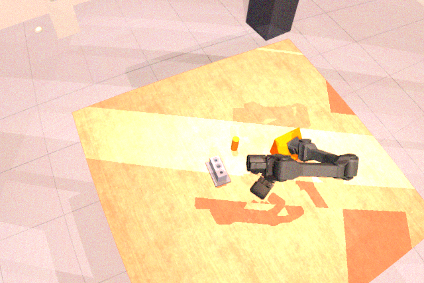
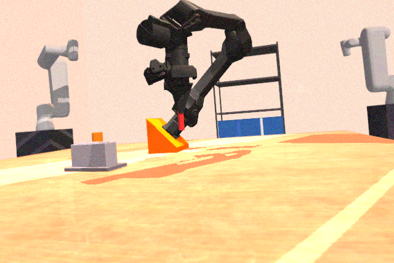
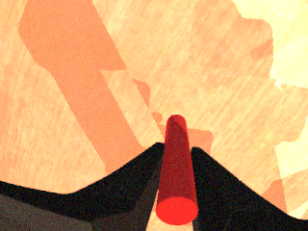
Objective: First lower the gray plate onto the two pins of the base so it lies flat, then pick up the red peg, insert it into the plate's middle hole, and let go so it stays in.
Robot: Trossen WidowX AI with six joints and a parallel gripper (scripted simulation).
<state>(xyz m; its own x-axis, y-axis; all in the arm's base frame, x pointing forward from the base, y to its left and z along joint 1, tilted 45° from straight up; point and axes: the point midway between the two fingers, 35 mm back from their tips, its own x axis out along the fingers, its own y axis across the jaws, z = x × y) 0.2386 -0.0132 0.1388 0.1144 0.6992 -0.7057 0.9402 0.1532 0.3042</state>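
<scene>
My gripper tip is 190 mm to the left of the gray plate, 90 mm short of it and 70 mm above it. Round my gripper tip: red peg right at my gripper tip; then orange cylinder 250 mm to the right, 70 mm below, 40 mm behind.
</scene>
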